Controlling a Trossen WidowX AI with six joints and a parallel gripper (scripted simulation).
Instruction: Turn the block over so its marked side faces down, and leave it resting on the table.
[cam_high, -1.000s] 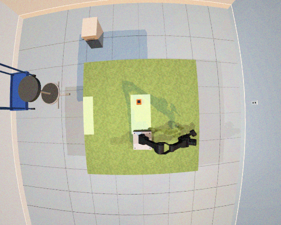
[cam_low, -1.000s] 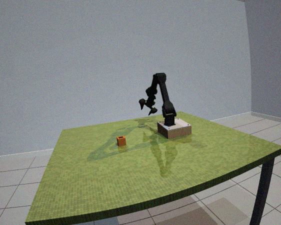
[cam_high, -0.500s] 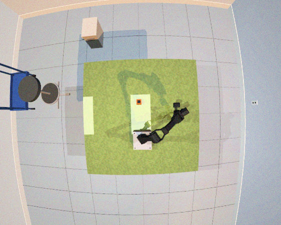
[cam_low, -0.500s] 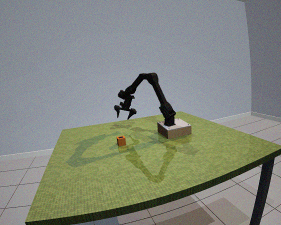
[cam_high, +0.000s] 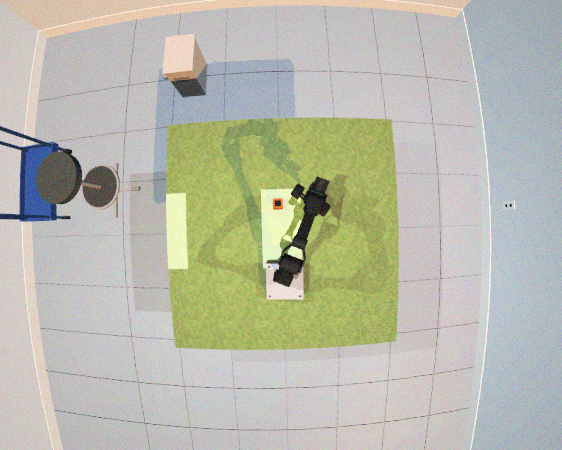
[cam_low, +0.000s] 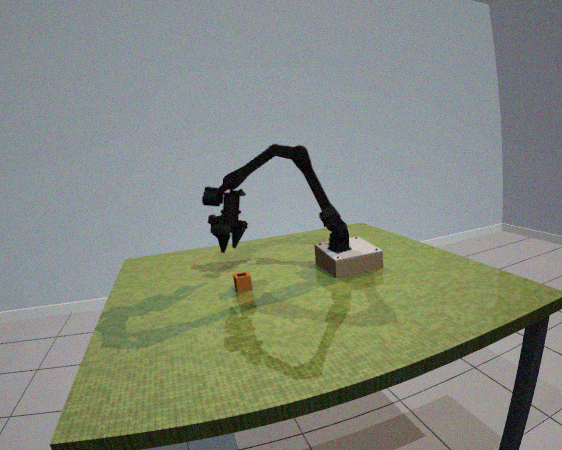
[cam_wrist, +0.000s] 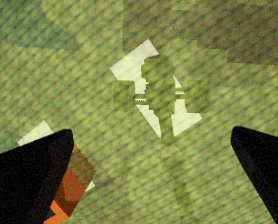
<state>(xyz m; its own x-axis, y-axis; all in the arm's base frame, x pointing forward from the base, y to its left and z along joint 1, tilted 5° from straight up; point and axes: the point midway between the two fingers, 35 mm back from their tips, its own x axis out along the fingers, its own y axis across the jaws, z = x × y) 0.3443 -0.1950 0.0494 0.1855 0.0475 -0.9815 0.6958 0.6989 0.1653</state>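
My gripper tip is now 10 mm short of the orange block, 150 mm to the right of it and 60 mm above it.
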